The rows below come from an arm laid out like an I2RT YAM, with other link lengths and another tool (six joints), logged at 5 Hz.
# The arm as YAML. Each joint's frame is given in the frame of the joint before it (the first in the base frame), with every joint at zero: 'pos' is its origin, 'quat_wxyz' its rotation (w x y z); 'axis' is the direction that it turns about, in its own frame. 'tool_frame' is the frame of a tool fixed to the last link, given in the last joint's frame.
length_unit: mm
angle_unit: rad
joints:
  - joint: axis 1
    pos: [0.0, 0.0, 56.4]
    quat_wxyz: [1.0, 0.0, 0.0, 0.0]
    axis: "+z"
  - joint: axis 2
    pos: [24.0, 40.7, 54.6]
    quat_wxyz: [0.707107, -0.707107, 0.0, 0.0]
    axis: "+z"
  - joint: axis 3
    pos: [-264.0, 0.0, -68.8]
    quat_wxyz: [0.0, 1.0, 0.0, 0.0]
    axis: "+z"
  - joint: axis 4
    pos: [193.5, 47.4, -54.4]
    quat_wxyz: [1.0, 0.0, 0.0, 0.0]
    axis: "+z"
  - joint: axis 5
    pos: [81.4, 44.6, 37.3]
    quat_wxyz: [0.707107, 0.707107, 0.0, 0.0]
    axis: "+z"
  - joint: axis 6
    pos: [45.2, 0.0, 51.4]
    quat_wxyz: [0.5, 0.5, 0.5, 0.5]
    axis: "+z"
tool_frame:
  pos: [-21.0, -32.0, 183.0]
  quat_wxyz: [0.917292, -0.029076, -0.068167, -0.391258]
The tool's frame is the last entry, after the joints.
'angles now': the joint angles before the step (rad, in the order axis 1, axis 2, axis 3, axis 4, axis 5, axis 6). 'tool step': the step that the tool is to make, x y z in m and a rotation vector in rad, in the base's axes. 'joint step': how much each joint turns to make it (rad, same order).
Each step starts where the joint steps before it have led.
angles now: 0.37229 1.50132 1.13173 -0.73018 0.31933 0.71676
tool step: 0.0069 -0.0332 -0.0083 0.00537 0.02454 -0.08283
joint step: -0.10584 0.03470 0.01186 0.00597 -0.02172 -0.01561
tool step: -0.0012 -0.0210 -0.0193 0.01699 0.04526 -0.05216
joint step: -0.07558 0.04055 -0.01820 0.02137 -0.03418 -0.01032
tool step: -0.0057 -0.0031 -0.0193 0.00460 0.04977 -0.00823
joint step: -0.01443 0.03809 -0.02023 0.01035 -0.01494 -0.00053
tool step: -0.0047 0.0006 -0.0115 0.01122 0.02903 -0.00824
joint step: -0.00312 0.02051 -0.01421 0.00552 -0.01333 0.01069
